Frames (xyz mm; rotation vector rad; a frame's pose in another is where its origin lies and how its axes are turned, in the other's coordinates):
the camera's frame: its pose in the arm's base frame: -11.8 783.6 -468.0 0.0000 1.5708 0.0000
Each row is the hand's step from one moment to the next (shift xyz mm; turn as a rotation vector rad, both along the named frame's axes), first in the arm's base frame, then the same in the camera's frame.
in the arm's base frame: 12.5 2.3 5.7 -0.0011 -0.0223 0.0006
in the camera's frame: -5.7 2.3 12.5 -0.0006 -0.0223 -0.0011
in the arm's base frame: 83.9 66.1 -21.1 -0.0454 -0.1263 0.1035
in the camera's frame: 21.1 66.1 83.9 -0.1035 -0.1263 -0.0454
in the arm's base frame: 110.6 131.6 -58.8 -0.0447 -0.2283 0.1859
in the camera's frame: 58.8 131.6 110.6 -0.1859 -0.2283 -0.0447
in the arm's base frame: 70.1 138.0 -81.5 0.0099 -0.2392 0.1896
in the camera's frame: 81.5 138.0 70.1 -0.1896 -0.2392 0.0099
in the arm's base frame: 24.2 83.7 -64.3 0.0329 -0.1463 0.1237
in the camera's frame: 64.3 83.7 24.2 -0.1237 -0.1463 0.0329
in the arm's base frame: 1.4 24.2 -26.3 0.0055 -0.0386 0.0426
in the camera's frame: 26.3 24.2 1.4 -0.0426 -0.0386 0.0055
